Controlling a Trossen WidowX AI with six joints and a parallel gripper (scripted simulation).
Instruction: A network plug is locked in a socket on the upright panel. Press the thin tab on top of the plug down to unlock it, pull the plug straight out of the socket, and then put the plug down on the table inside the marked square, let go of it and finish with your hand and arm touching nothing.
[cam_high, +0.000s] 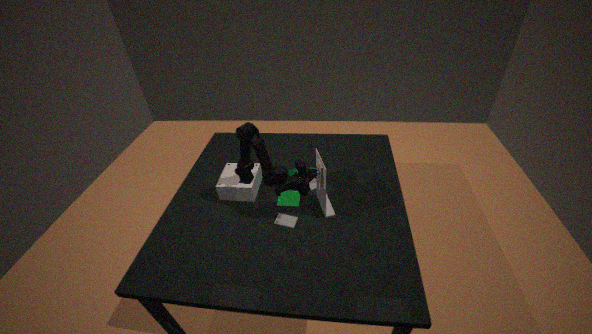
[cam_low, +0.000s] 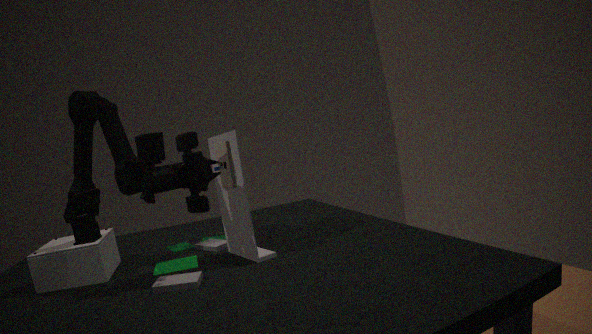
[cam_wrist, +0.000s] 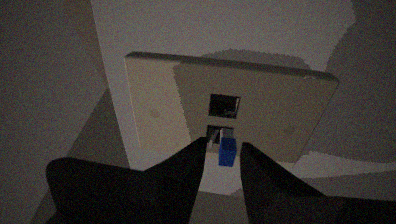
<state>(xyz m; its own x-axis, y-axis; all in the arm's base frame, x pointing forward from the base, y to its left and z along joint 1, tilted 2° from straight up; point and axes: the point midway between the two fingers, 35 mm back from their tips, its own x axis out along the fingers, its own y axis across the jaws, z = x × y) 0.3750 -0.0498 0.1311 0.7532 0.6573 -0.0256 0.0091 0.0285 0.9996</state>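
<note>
Right now the green square is 17 cm behind my gripper tip, 3 cm to the left of it and 24 cm below it. Round my gripper tip: white panel (3 cm ahead, 9 cm below); then network plug (1 cm ahead).
</note>
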